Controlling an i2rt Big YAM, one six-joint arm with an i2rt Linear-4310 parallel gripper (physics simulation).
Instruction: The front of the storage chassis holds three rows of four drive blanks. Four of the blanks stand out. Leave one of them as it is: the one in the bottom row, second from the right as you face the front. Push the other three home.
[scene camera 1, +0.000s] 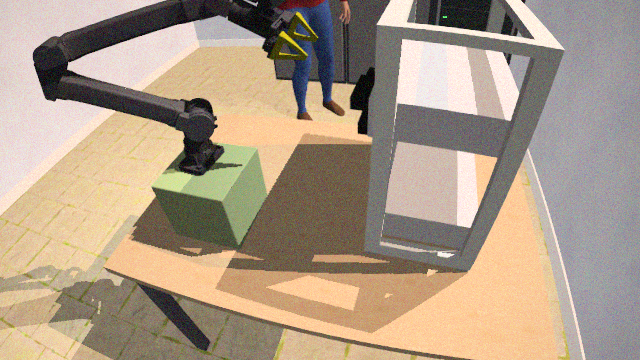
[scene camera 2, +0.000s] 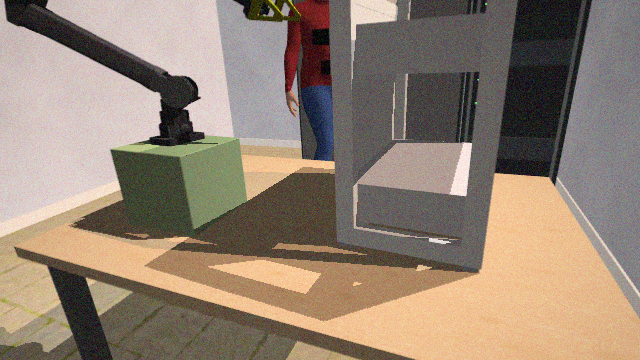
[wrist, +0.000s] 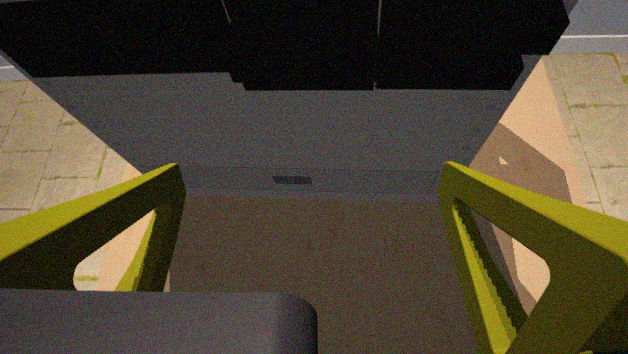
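Seen in the pictures: gripper, fingertip midpoint: (scene camera 1: 312, 48) (scene camera 2: 292, 18) (wrist: 311, 177); arm's base, origin of the base link: (scene camera 1: 202, 160) (scene camera 2: 178, 140).
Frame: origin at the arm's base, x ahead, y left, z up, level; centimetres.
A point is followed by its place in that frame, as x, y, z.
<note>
My gripper (scene camera 1: 312, 47) {30.0, 14.5, 28.5} (scene camera 2: 286, 15) {30.0, 14.5, 28.5} (wrist: 311, 177) {30.0, 14.5, 28.5} is open, with nothing between its yellow fingers. It hangs in the air in front of the grey storage chassis (wrist: 300, 125) {46.8, 19.8, 5.1}, apart from it. In the wrist view black drive blanks fill the top. Two neighbouring blanks, one at the middle (wrist: 310, 55) {42.1, 16.5, 21.7} and one at the right (wrist: 445, 55) {45.1, 6.8, 18.9}, reach lower than those at the left (wrist: 125, 45) {44.8, 32.6, 19.8} and look proud of them. The upper rows are cut off. From the side, protruding black blanks (scene camera 1: 364, 95) {45.2, 2.4, 24.6} (scene camera 2: 322, 36) {44.8, 1.0, 23.2} show past the front post; their exact slots are hidden there.
A grey open frame (scene camera 1: 382, 150) {50.2, -2.0, 15.4} (scene camera 2: 344, 150) {50.3, -2.0, 1.8} surrounds the chassis on the wooden table (scene camera 1: 510, 300) {88.8, -6.8, -20.0} (scene camera 2: 540, 300) {86.4, -5.0, -20.0}. The arm stands on a green block (scene camera 1: 210, 220) {8.5, -12.8, -8.7} (scene camera 2: 155, 190) {4.8, -13.1, -9.0}. A person in red and blue (scene camera 1: 325, 55) (scene camera 2: 317, 115) stands beyond the table.
</note>
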